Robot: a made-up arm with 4 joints.
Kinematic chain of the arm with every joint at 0, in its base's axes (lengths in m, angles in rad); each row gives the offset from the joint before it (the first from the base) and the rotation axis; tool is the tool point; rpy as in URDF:
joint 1: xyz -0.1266 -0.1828 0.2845 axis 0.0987 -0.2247 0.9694
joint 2: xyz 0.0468 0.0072 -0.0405 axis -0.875 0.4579 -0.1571
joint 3: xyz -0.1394 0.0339 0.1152 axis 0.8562 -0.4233 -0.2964
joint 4: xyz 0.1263 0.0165 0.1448 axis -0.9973 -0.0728 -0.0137
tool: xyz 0.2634 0.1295 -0.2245 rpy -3.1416 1.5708 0
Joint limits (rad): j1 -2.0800..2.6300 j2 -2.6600..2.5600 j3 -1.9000..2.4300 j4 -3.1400..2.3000
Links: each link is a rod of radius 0.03 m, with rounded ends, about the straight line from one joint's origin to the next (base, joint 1, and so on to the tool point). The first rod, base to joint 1, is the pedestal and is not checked.
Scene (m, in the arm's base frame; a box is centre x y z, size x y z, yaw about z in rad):
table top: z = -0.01
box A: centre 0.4 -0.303 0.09 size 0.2 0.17 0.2 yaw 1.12
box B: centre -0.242 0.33 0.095 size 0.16 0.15 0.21 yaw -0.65
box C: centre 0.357 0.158 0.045 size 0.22 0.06 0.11 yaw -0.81
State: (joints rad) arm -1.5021 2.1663 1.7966 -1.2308
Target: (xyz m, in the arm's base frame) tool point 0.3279 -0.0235 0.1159
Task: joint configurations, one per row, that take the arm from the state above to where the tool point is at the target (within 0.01 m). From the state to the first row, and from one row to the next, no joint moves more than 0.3 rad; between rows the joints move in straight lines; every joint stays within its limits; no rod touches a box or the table.
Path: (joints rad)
1: -1.2685 2.0235 1.8219 -1.3541
2: -1.0350 1.8806 1.8471 -1.4773
3: -0.8014 1.7378 1.8724 -1.6006
4: -0.6485 1.8730 1.8463 -1.3572
5: -0.4956 2.0081 1.8203 -1.1138
6: -0.3427 2.1433 1.7942 -0.8704
7: -0.1897 2.2784 1.7682 -0.6270
8: -0.0368 2.4136 1.7421 -0.3836

